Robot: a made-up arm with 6 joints.
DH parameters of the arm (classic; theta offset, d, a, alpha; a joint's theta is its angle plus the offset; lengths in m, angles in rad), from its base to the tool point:
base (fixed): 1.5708 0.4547 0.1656 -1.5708
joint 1: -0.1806 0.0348 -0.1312 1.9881
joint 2: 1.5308 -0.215 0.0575 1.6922
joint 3: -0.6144 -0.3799 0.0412 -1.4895
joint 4: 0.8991 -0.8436 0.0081 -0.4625
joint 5: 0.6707 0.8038 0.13 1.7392
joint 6: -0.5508 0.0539 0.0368 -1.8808
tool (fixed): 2.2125 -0.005 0 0
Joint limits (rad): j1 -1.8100..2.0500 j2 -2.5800..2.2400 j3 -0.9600..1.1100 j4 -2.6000..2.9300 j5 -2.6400..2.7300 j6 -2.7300..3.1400
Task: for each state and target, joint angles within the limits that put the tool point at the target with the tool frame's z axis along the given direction. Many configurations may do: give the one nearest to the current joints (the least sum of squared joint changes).
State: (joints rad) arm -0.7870 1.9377 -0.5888 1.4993 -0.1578 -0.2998
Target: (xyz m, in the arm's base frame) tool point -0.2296 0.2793 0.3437 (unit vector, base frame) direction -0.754 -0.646 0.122
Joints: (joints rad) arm -0.4708 2.1134 -0.6324 2.2804 0.2818 -0.4834
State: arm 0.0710 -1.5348 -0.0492 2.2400 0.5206 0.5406
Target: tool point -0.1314 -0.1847 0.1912 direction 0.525 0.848 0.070
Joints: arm 0.4791 -1.6395 -0.0667 2.3162 0.4864 0.9657
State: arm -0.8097 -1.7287 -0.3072 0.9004 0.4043 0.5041
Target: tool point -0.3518 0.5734 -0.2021 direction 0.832 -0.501 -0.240
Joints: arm -1.6257 -0.9085 0.6391 0.7331 0.5217 0.6610
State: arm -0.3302 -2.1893 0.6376 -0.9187 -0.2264 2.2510
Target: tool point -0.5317 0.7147 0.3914 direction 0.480 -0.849 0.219
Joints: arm 0.4482 -2.5800 -0.1150 -0.3332 0.4454 2.2367
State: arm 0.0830 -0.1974 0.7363 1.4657 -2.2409 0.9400
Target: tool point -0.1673 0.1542 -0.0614 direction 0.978 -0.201 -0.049
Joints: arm -0.8533 -0.2355 0.9379 0.8443 -2.2572 0.7651
